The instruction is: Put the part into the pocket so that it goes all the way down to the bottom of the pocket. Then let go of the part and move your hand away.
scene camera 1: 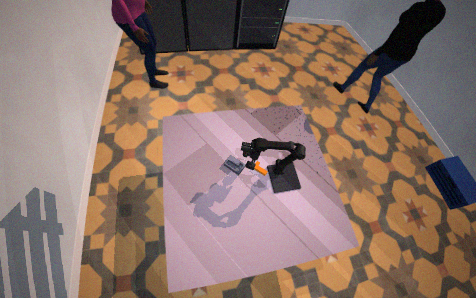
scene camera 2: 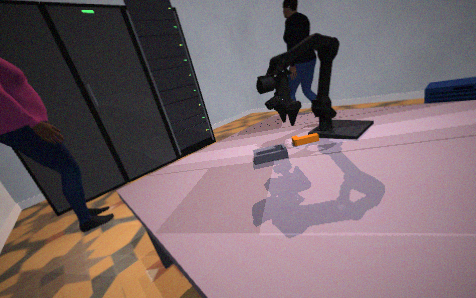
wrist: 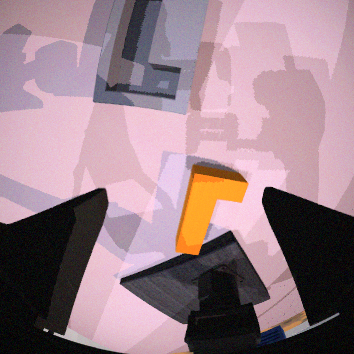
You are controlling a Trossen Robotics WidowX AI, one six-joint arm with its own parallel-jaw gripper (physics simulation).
my gripper: open, holds nothing
an orange L-shaped block (wrist: 205,184): on the table
